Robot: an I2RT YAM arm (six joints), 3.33 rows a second.
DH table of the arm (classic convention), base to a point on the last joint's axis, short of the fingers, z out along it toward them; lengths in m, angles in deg. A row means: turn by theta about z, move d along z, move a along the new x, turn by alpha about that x. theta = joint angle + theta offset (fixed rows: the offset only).
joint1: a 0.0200; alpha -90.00; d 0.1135; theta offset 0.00
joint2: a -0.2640; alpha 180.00; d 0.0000; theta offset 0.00
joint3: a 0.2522; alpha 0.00; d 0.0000; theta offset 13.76
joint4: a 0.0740; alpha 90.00; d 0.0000; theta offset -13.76
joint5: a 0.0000; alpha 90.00; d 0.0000; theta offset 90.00
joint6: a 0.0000; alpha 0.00; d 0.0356; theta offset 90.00
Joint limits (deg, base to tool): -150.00..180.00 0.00..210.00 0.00..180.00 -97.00..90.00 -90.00..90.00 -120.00..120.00
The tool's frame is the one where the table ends.
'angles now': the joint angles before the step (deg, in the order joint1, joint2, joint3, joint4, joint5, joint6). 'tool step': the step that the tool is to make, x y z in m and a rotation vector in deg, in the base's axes. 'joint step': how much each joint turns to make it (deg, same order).
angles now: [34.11, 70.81, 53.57, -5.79, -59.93, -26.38]
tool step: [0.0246, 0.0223, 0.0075, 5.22, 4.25, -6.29]
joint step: [1.22, 6.08, 1.61, 17.35, 5.33, 15.89]
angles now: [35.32, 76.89, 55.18, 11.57, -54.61, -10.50]
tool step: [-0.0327, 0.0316, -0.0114, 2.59, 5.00, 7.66]
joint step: [8.58, 0.38, -4.29, 9.85, 0.22, 9.05]
